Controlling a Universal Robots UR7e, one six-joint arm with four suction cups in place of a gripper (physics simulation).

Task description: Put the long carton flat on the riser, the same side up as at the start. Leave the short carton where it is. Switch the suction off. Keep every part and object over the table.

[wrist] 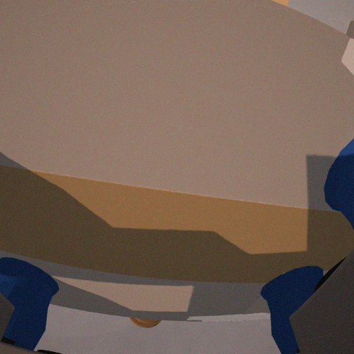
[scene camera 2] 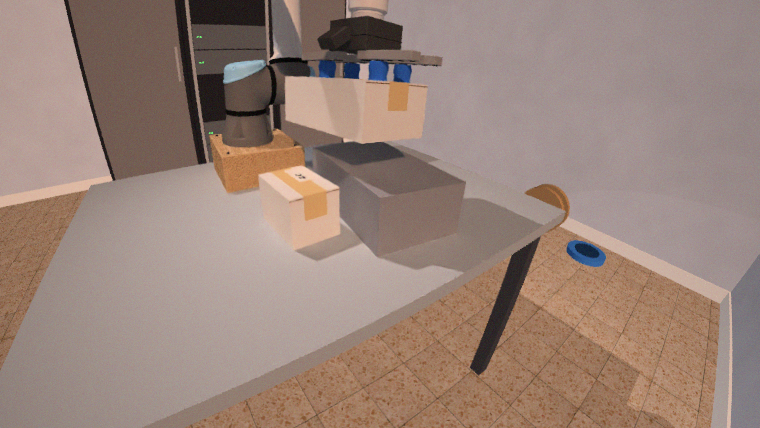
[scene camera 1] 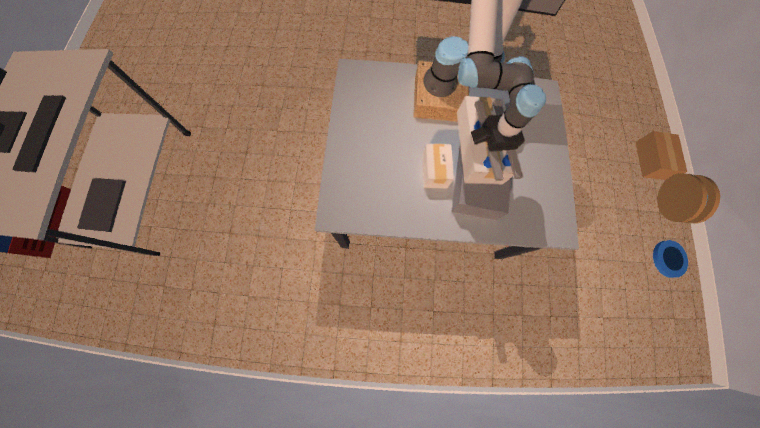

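Where they show: arm's base, origin of the base link: (scene camera 2: pixel 247 140) (scene camera 1: pixel 439 82).
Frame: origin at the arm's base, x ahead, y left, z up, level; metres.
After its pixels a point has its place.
The long carton (scene camera 1: pixel 469 154) {y -0.007, x 0.442, z 0.168 m} (scene camera 2: pixel 325 108) {y -0.005, x 0.403, z 0.137 m} (wrist: pixel 170 100) is white with a tan tape strip and hangs roughly level under my suction cups, above the grey riser (scene camera 1: pixel 482 199) {y 0.071, x 0.569, z 0.014 m} (scene camera 2: pixel 420 210) {y 0.060, x 0.602, z -0.027 m}. In scene camera 2 a gap shows between the carton's underside and the riser's top. My gripper (scene camera 1: pixel 494 159) {y 0.074, x 0.423, z 0.180 m} (scene camera 2: pixel 365 71) {y 0.074, x 0.423, z 0.180 m} has its blue cups on the carton's top face, and the carton hides the far part of the riser. The short carton (scene camera 1: pixel 431 172) {y -0.110, x 0.431, z -0.002 m} (scene camera 2: pixel 281 212) {y -0.124, x 0.417, z -0.042 m}, white with tan tape and a dark mark on top, stands upright on the table beside the riser, apart from it.
The grey table (scene camera 1: pixel 372 159) {y -0.336, x 0.303, z -0.106 m} (scene camera 2: pixel 175 297) {y -0.346, x 0.444, z -0.106 m} bears the arm's wooden base block (scene camera 1: pixel 436 110) {y -0.030, x 0.123, z -0.034 m} (scene camera 2: pixel 260 165) {y -0.023, x 0.124, z -0.045 m} behind the short carton. A brown box (scene camera 1: pixel 659 155), a round brown object (scene camera 1: pixel 683 197) and a blue ring-shaped object (scene camera 1: pixel 658 258) (scene camera 2: pixel 574 254) are on the floor beyond the table.
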